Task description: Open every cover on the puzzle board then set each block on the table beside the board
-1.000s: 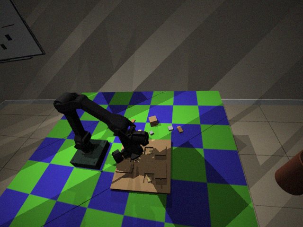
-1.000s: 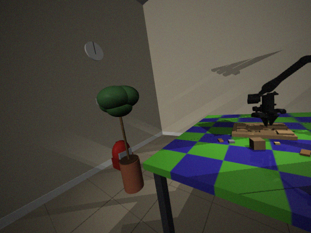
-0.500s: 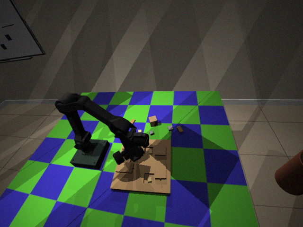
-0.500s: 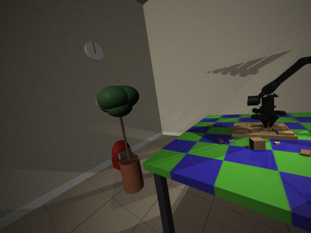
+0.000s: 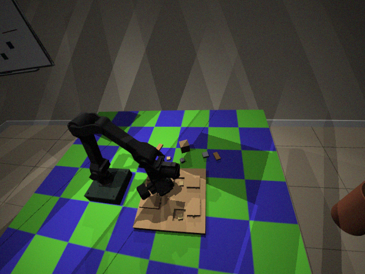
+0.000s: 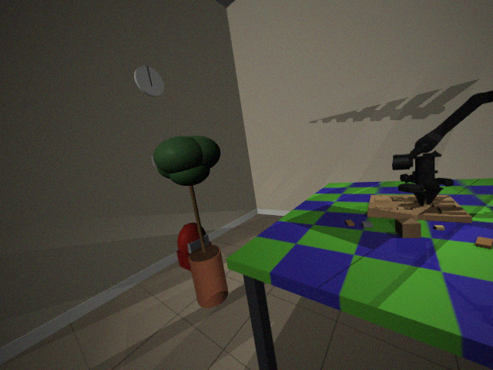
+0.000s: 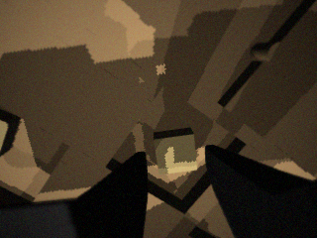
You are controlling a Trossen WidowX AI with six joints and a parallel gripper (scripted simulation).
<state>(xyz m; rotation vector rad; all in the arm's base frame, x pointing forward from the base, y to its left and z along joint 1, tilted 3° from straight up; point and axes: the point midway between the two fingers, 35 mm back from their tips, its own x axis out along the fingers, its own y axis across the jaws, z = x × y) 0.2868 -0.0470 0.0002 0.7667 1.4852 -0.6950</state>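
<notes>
The tan puzzle board is 40 mm ahead of my gripper tip. From my gripper tip the other things lie so: brown cube (100 mm ahead, 270 mm to the left); then orange block (270 mm ahead, 200 mm to the left, 20 mm below).
</notes>
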